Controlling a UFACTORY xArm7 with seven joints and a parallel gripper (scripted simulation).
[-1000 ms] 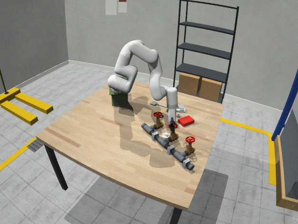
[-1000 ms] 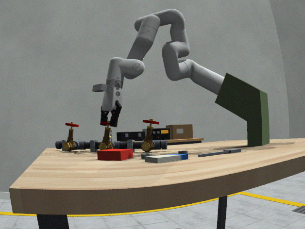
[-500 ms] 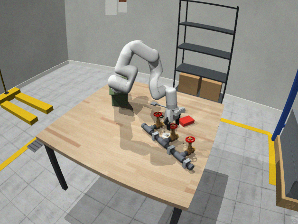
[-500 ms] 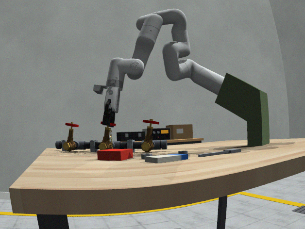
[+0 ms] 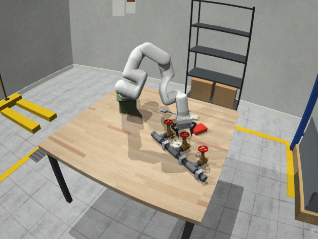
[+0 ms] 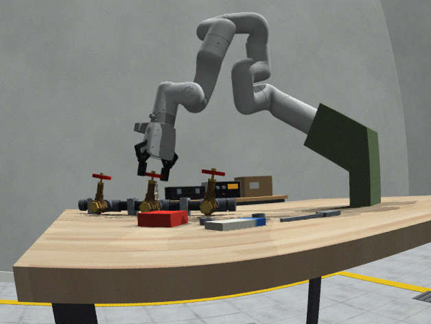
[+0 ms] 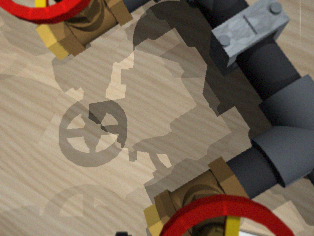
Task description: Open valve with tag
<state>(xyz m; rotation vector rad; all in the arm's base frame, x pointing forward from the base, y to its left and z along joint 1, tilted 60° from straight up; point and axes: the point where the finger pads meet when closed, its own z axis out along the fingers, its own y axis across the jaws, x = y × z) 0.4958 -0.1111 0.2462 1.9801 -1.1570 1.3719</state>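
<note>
Right now my hand is 12 cm above the white tag, 5 cm past it and 4 cm to the right of it. The rest, counted from my hand: red block (24 cm to the left, 11 cm below, 11 cm ahead); then grey wrench (47 cm to the left, 16 cm behind, 12 cm below); then blue flat tool (42 cm to the left, 12 cm below, 4 cm ahead).
</note>
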